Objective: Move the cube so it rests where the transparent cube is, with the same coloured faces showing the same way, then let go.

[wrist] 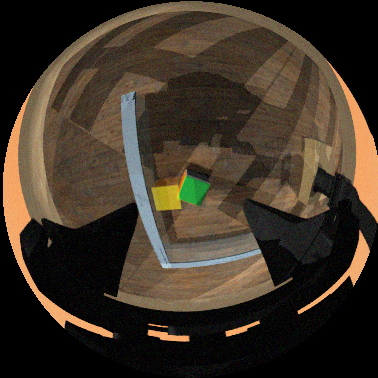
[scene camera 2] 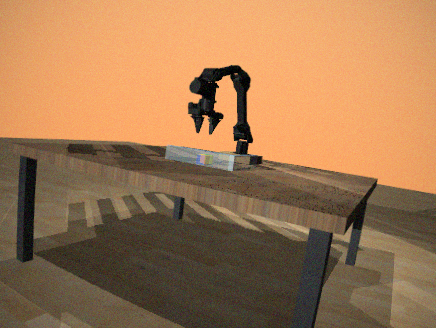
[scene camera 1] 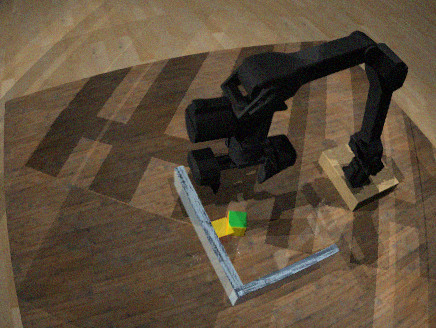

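The solid cube stands on the table with its green face up. A yellow side shows in scene camera 1; an orange side and a dark greyish side show in the wrist view. The transparent cube has its yellow face up, between the solid cube and the long wall, close beside the solid cube and turned differently. In scene camera 2 the two blur together behind the wall. My gripper is open and empty, pointing down high above the table, with both cubes below it in the wrist view.
A blue-grey L-shaped barrier has a long wall beside the transparent cube and a shorter wall meeting it at a corner. The arm's wooden base block stands on the table.
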